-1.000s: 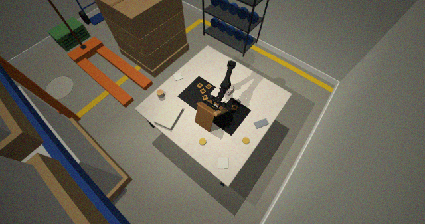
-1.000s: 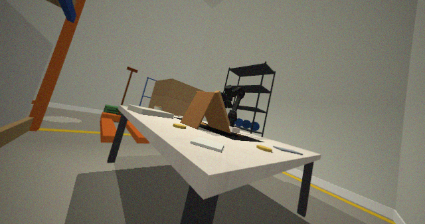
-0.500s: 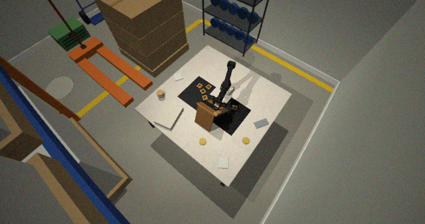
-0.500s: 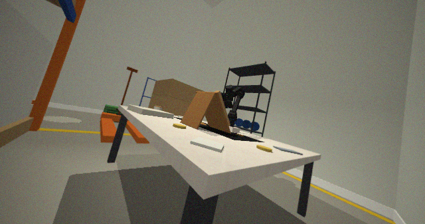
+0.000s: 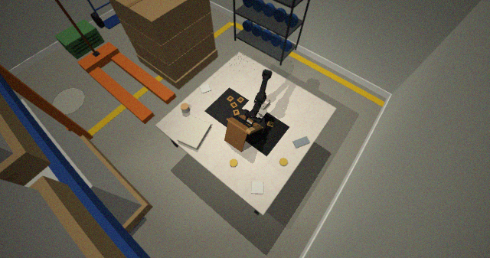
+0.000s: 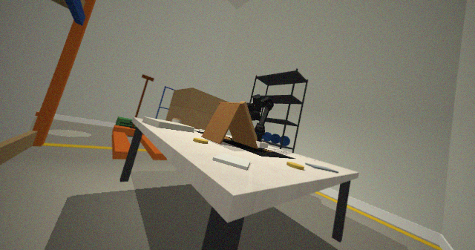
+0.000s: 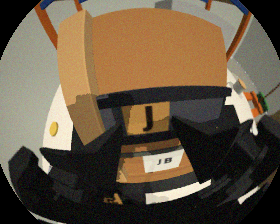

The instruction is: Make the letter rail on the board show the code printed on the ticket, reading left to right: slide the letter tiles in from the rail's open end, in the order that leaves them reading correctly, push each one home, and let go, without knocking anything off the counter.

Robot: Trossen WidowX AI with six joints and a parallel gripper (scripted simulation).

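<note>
Right now the white ticket is 8 cm below my gripper tip, 6 cm behind it and 3 cm to the right of it. Also, from my gripper tip: black mat: 16 cm below, 15 cm behind, 9 cm to the right; then grey card: 47 cm to the left, 19 cm behind, 16 cm below.
</note>
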